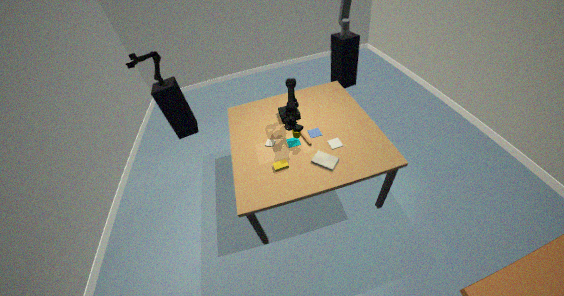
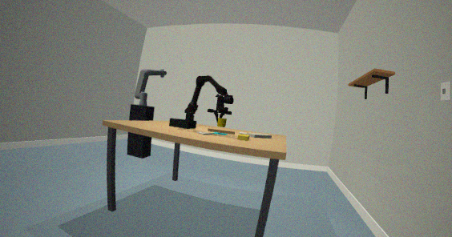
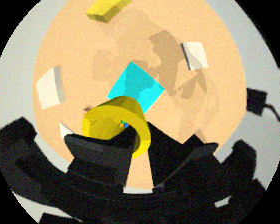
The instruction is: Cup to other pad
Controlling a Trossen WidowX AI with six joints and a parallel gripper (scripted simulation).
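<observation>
My gripper tip is 9 cm above the cyan pad, 3 cm to the left of it and 3 cm short of it. From my gripper tip the other things lie so: yellow cup 2 cm ahead, 1 cm to the left; yellow block 22 cm to the right, 22 cm ahead, 7 cm below; thin brown stick 8 cm to the left, 8 cm below, 2 cm ahead.
</observation>
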